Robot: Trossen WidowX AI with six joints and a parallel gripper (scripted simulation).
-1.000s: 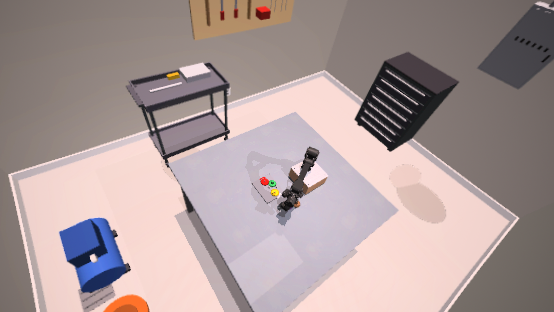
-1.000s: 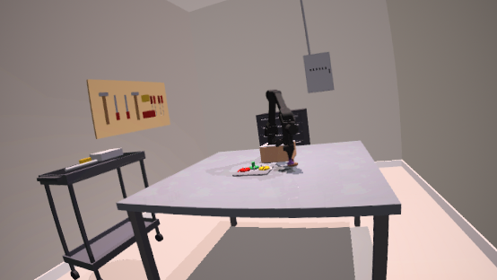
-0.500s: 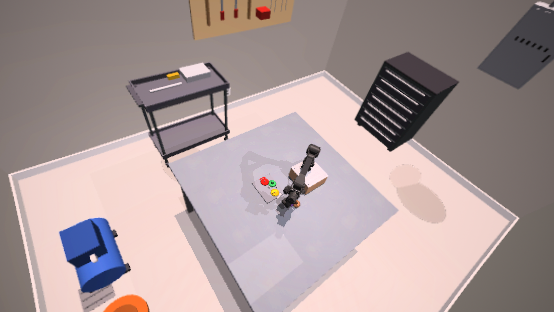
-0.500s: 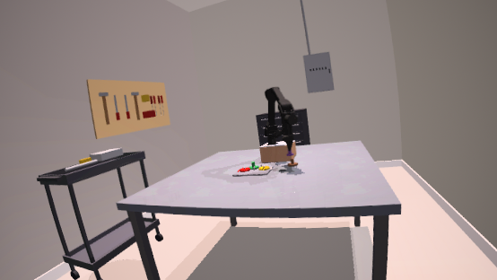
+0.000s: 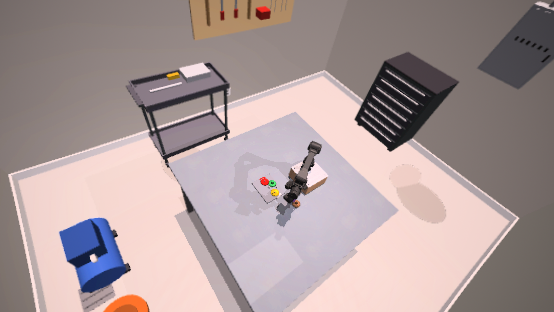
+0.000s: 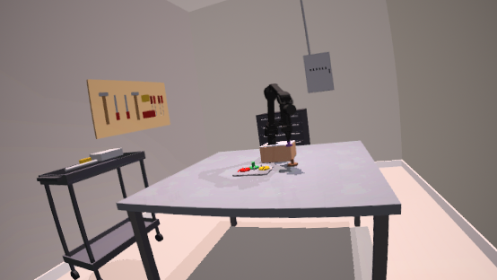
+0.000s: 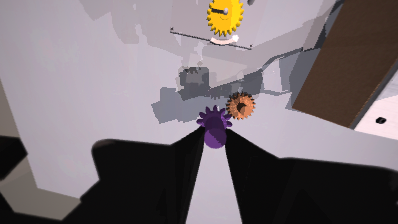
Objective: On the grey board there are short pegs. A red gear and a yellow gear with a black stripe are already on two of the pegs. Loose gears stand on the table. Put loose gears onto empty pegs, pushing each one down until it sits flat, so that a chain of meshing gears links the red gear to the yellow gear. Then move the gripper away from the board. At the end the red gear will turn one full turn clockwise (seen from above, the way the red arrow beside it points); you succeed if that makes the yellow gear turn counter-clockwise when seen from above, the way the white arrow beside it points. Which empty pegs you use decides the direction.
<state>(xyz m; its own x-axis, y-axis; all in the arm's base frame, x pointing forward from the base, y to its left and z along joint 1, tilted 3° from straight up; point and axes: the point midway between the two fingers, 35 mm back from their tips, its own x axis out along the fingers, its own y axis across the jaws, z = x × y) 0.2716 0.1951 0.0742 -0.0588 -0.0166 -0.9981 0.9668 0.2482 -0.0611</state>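
Right now the green gear is 1 cm ahead of my gripper tip, 24 cm to the right of it and 14 cm below it. The rest, counted from my gripper tip: purple gear (1 cm below); then red gear (5 cm ahead, 28 cm to the right, 15 cm below); then yellow gear (3 cm ahead, 16 cm to the right, 14 cm below).
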